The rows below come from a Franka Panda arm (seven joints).
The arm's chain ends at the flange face. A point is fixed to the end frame.
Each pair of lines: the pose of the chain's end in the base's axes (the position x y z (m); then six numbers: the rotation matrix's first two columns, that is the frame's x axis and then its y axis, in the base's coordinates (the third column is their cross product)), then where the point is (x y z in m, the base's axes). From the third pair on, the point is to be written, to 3 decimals.
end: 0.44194, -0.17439, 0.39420, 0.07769, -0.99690, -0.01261, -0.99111, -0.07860, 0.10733
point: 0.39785 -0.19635 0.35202
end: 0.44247, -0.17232, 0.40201, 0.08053, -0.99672, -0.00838, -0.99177, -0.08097, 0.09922
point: 0.39880 -0.19455 0.35954
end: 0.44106, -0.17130, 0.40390, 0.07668, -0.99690, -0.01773, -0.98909, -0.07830, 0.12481
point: 0.396 -0.193 0.362
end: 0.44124, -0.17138, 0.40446, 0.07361, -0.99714, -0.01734, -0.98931, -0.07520, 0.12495
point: 0.396 -0.193 0.363
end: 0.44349, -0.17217, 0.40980, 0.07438, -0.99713, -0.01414, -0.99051, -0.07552, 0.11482
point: 0.399 -0.194 0.368
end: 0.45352, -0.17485, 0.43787, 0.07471, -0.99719, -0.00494, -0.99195, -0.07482, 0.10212
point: 0.410 -0.197 0.396
